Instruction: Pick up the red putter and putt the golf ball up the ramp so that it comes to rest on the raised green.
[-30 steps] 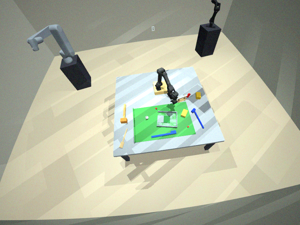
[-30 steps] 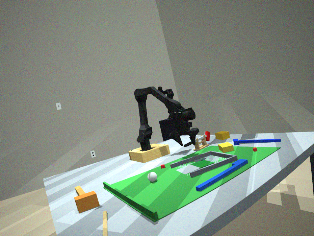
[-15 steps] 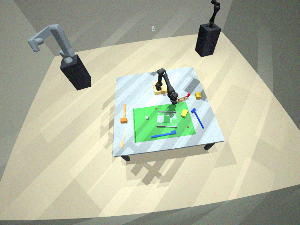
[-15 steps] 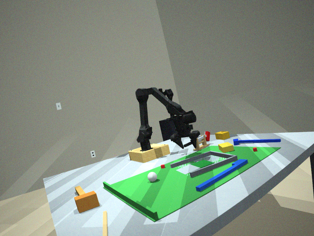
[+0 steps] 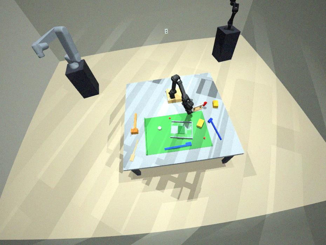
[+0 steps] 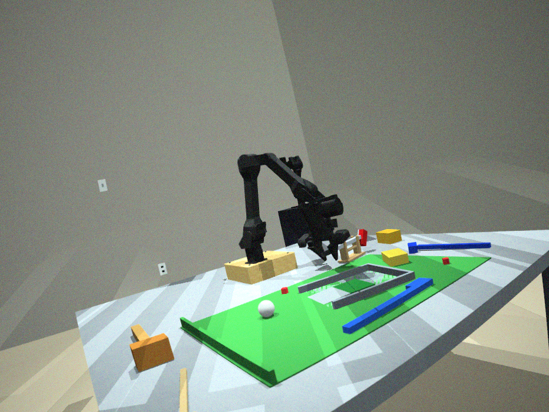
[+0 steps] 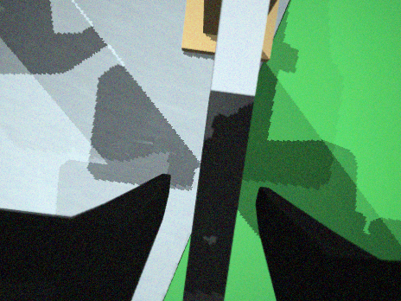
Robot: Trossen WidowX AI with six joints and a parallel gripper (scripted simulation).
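Right now my gripper tip is 10 mm past the wooden rack and 130 mm to the right of it. Also, from my gripper tip: blue hammer 320 mm ahead, 210 mm to the left, 20 mm below; then grey walled frame 210 mm ahead, 140 mm to the right, 30 mm below; then white golf ball 110 mm ahead, 400 mm to the right, 10 mm below.
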